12 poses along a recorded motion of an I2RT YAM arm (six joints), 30 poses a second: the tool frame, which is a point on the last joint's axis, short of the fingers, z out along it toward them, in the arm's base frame.
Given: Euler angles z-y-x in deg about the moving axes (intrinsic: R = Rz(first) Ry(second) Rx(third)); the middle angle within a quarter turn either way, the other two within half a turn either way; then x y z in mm.
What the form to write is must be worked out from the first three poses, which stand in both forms.
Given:
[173.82, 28.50, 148.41, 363, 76, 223]
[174.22, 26.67, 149.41, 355, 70, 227]
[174.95, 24.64, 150.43, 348, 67, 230]
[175.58, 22.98, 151.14, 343, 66, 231]
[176.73, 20.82, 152.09, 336, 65, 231]
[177.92, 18.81, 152.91, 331, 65, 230]
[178.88, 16.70, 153.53, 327, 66, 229]
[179.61, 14.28, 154.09, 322, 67, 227]
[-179.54, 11.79, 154.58, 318, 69, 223]
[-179.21, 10.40, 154.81, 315, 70, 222]
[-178.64, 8.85, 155.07, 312, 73, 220]
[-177.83, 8.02, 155.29, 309, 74, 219]
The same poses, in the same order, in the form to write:
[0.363, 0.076, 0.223, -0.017, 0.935, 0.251, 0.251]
[0.355, 0.070, 0.227, -0.013, 0.940, 0.245, 0.235]
[0.348, 0.067, 0.230, -0.013, 0.946, 0.240, 0.217]
[0.343, 0.066, 0.231, -0.013, 0.950, 0.237, 0.202]
[0.336, 0.065, 0.231, -0.016, 0.955, 0.232, 0.182]
[0.331, 0.065, 0.230, -0.021, 0.960, 0.228, 0.163]
[0.327, 0.066, 0.229, -0.024, 0.963, 0.225, 0.144]
[0.322, 0.067, 0.227, -0.025, 0.967, 0.222, 0.122]
[0.318, 0.069, 0.223, -0.026, 0.970, 0.219, 0.099]
[0.315, 0.070, 0.222, -0.026, 0.972, 0.218, 0.087]
[0.312, 0.073, 0.220, -0.028, 0.973, 0.216, 0.073]
[0.309, 0.074, 0.219, -0.033, 0.974, 0.215, 0.064]

